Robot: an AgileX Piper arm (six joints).
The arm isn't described. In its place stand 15 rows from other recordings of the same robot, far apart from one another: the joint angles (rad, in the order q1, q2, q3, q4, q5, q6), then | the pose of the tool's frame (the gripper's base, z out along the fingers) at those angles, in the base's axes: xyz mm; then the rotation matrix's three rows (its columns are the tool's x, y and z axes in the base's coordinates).
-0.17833, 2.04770, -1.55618, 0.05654, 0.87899, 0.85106 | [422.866 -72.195 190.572], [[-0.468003 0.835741 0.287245], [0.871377 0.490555 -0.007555], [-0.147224 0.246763 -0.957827]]
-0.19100, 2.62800, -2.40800, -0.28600, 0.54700, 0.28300 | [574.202 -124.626 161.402], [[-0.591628 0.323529 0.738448], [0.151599 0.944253 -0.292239], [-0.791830 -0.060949 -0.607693]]
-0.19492, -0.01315, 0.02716, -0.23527, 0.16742, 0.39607 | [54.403 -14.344 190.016], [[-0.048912 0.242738 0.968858], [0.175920 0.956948 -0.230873], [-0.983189 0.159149 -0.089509]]
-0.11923, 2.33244, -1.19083, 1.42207, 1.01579, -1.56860 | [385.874 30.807 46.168], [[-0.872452 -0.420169 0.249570], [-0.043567 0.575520 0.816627], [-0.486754 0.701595 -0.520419]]
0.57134, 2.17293, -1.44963, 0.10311, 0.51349, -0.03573 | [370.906 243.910 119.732], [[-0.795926 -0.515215 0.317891], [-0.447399 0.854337 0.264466], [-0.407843 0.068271 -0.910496]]
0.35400, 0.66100, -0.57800, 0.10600, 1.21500, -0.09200 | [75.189 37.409 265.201], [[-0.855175 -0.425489 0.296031], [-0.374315 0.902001 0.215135], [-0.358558 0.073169 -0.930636]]
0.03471, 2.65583, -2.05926, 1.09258, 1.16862, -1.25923 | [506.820 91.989 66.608], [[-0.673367 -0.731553 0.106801], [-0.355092 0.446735 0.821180], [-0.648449 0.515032 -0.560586]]
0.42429, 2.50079, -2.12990, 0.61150, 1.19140, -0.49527 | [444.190 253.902 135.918], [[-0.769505 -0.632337 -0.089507], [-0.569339 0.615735 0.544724], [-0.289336 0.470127 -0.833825]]
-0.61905, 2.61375, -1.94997, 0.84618, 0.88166, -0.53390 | [444.850 -252.375 43.036], [[-0.741801 0.394466 0.542335], [0.617572 0.717060 0.323156], [-0.261413 0.574649 -0.775527]]
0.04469, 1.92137, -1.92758, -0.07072, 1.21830, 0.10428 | [419.938 12.739 338.351], [[-0.899371 0.055941 0.433593], [0.039428 0.998117 -0.046993], [-0.435405 -0.025168 -0.899883]]
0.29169, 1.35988, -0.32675, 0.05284, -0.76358, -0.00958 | [223.706 63.699 200.168], [[-0.181499 -0.247894 0.951634], [-0.024652 0.968549 0.247599], [-0.983082 0.021480 -0.181902]]
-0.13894, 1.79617, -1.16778, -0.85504, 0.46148, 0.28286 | [375.204 -83.343 214.534], [[-0.822737 -0.067149 0.564443], [-0.355147 0.836048 -0.418204], [-0.443819 -0.544532 -0.711695]]
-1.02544, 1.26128, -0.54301, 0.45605, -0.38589, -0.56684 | [118.030 -223.613 248.636], [[-0.272029 0.896491 0.349721], [0.182535 0.404900 -0.895956], [-0.944818 -0.179890 -0.273785]]
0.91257, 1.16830, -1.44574, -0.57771, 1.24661, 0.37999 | [162.167 132.709 450.748], [[-0.522843 -0.376494 0.764779], [-0.432292 0.890358 0.142779], [-0.734683 -0.255957 -0.628273]]
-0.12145, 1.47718, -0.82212, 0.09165, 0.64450, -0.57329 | [265.953 -27.419 206.426], [[-0.863919 -0.356003 0.356238], [-0.376767 0.926231 0.011915], [-0.334200 -0.123925 -0.934319]]
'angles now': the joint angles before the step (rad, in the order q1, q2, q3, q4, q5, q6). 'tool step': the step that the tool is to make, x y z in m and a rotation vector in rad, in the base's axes. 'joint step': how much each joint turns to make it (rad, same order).
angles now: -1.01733 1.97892 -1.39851 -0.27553 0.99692 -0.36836
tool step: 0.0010 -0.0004 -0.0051 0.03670 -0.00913 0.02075
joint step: -0.00502 0.01529 -0.00626 0.03629 0.00785 -0.04609
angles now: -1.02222 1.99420 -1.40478 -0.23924 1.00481 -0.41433
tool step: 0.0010 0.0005 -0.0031 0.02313 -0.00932 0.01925
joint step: -0.00207 0.00736 -0.00066 0.02585 0.00163 -0.03488
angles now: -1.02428 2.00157 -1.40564 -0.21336 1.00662 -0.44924
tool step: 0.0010 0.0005 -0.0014 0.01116 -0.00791 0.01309
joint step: -0.00022 0.00291 0.00025 0.01576 -0.00141 -0.02112
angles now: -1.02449 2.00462 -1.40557 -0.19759 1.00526 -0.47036
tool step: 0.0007 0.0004 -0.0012 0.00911 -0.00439 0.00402
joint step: 0.00006 0.00300 -0.00046 0.01054 0.00145 -0.00952
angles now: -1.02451 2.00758 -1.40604 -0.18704 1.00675 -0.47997
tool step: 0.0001 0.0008 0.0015 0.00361 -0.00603 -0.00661
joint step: -0.00025 -0.00409 -0.00013 0.00842 0.00449 0.00154
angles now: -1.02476 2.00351 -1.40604 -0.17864 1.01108 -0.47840
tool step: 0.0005 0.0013 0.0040 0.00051 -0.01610 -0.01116
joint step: -0.00026 -0.01055 -0.00047 0.01618 0.00352 0.00259
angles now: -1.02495 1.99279 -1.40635 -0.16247 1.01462 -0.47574
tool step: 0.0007 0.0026 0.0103 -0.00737 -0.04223 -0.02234
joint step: -0.00213 -0.02796 0.00062 0.03620 -0.00044 0.00340
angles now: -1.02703 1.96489 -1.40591 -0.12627 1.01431 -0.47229
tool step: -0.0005 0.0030 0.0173 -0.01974 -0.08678 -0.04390
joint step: -0.01132 -0.04819 0.00383 0.07031 -0.01688 0.00345
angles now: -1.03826 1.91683 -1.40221 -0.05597 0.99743 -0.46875
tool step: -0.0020 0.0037 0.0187 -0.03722 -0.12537 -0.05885
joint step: -0.01897 -0.06149 0.02193 0.09753 -0.05530 0.00164
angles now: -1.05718 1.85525 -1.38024 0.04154 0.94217 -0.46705
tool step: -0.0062 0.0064 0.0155 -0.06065 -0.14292 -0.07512
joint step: -0.02491 -0.07796 0.06433 0.10764 -0.10872 0.00069
